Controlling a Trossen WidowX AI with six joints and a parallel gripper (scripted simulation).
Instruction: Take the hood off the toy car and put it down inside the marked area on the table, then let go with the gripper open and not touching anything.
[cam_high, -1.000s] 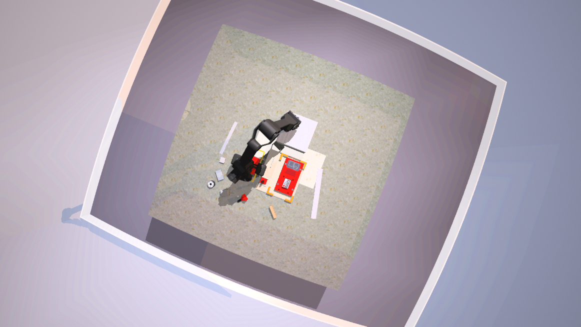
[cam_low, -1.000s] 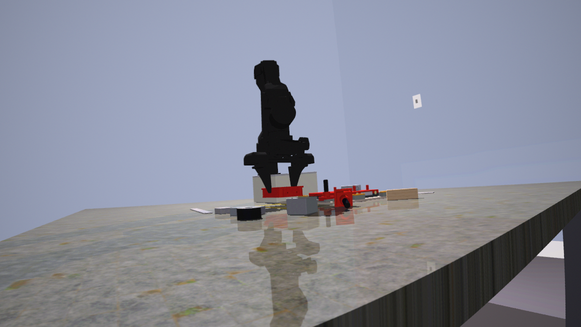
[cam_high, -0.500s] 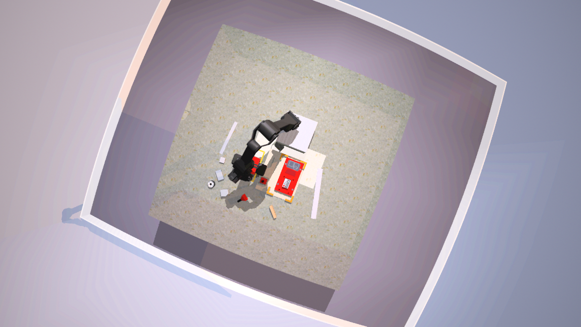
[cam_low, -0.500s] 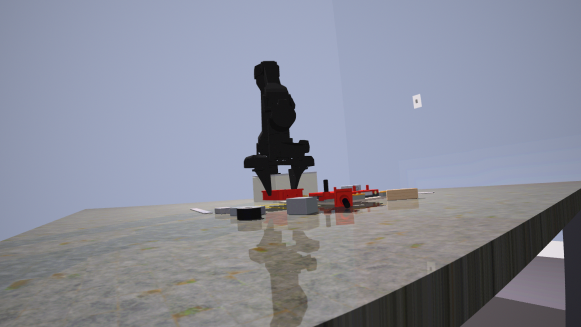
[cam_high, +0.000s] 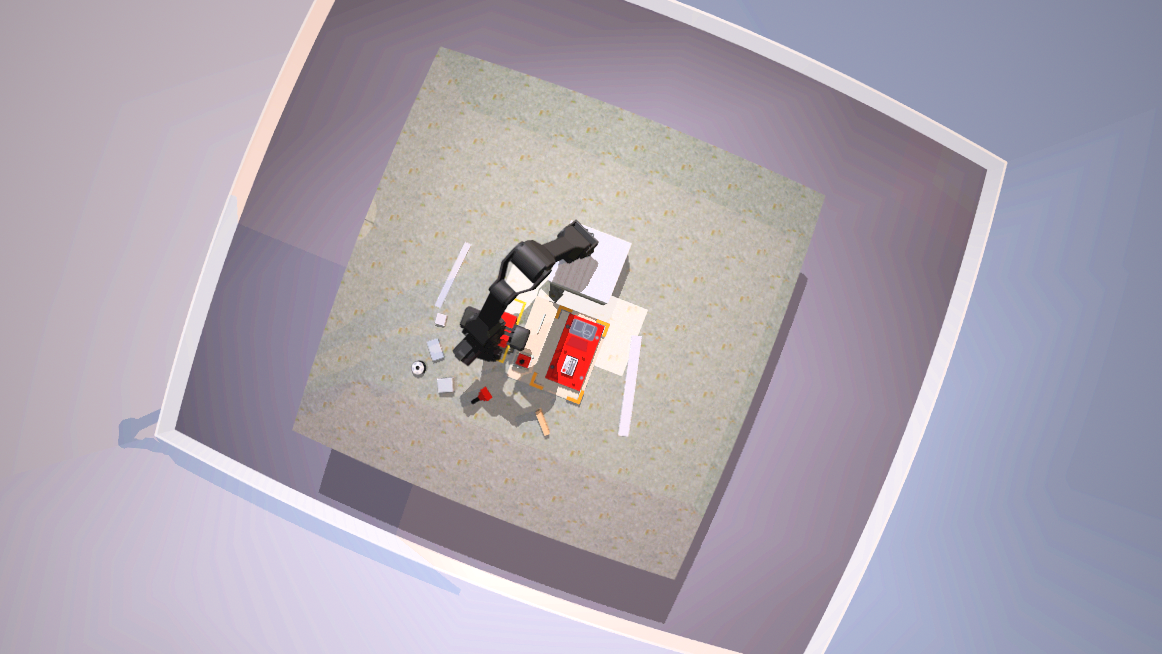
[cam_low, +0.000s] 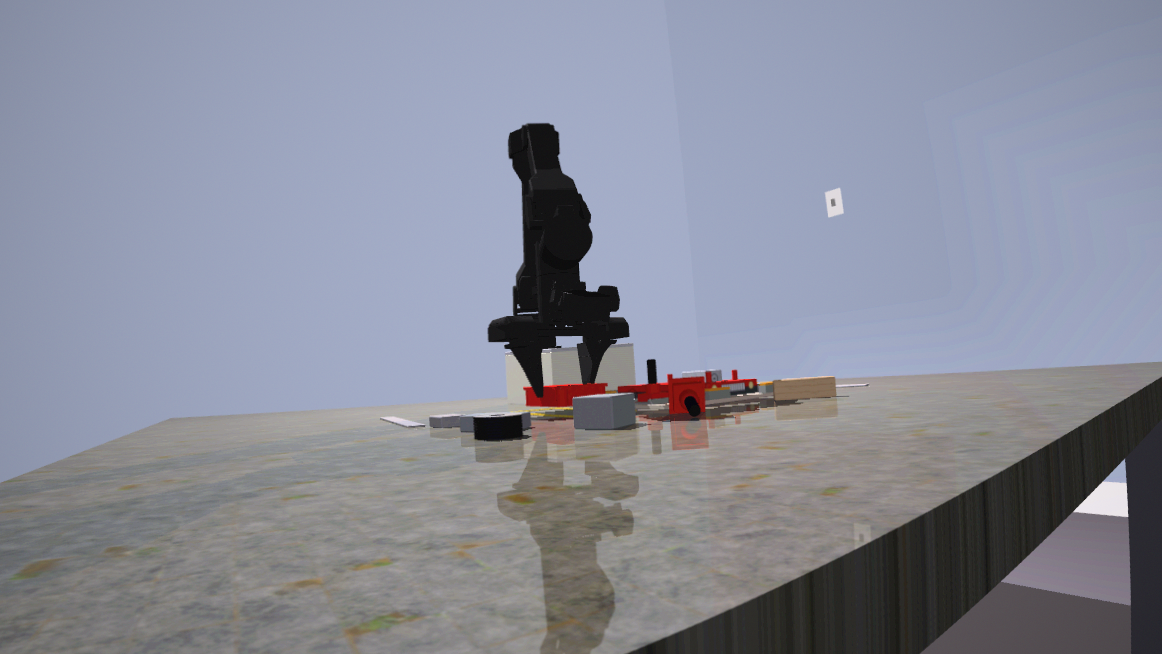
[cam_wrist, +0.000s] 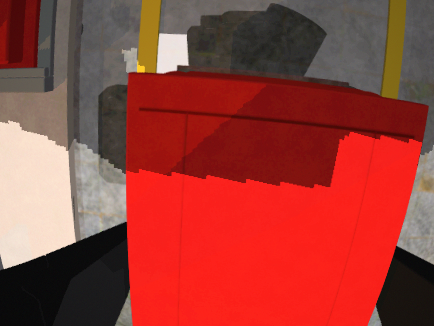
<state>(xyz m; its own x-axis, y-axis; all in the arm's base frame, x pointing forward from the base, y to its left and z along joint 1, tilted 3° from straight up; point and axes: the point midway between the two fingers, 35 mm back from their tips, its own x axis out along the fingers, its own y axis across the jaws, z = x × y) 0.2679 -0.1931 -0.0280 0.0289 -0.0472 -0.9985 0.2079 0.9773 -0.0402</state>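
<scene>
Now: the red hood right at my gripper tip. Also, from my gripper tip: wooden block (250 mm ahead, 160 mm to the left, 10 mm below); then black wheel (160 mm ahead, 230 mm to the right, 10 mm below).
</scene>
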